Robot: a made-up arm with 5 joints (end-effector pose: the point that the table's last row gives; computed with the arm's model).
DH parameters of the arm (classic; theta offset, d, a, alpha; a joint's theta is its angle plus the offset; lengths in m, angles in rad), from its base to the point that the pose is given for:
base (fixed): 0 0.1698 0 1.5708
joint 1: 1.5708 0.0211 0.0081 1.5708
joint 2: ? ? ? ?
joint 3: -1.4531 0 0.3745 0
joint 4: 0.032 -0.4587 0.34 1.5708
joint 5: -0.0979 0 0.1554 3.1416
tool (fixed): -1.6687 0.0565 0 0
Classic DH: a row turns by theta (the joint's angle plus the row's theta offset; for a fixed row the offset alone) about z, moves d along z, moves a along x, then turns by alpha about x.
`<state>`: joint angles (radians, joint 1 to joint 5).
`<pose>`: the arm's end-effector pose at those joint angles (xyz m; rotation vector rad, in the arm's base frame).
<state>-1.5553 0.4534 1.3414 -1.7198 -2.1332</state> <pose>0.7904 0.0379 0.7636 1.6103 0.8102 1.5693</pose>
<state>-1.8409 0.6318 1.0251 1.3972 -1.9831</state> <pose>0.8073 -0.4790 0.5630 0.8088 -1.0937 -0.9273</pose>
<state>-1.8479 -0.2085 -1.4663 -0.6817 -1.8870</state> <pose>-0.0822 -0.1000 0.8180 0.1961 -1.5496 -1.5235</pose>
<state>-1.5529 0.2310 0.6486 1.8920 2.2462</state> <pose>0.6872 -0.0612 0.5107 -0.4408 -1.6187 0.9800</pose>
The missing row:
joint 2: -0.1498 0 0.3659 0
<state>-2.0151 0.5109 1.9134 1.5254 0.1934</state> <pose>0.3794 -0.7255 0.4808 -1.3935 0.7584 2.0164</pose>
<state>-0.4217 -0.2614 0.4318 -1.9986 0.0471</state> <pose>-0.4659 0.4246 0.2712 -1.8015 0.2538 0.3515</pose>
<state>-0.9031 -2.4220 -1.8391 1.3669 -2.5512</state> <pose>-0.3785 -0.1592 0.5491 0.5314 -2.2193 -0.5922</pose>
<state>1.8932 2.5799 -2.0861 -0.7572 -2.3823</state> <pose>0.2745 0.2999 -0.3228 -2.0448 -0.5979 1.3146</pose>
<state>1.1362 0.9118 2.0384 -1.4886 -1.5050</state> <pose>-0.8889 -0.6585 -0.0945 0.3799 -1.8795 1.9189</pose>
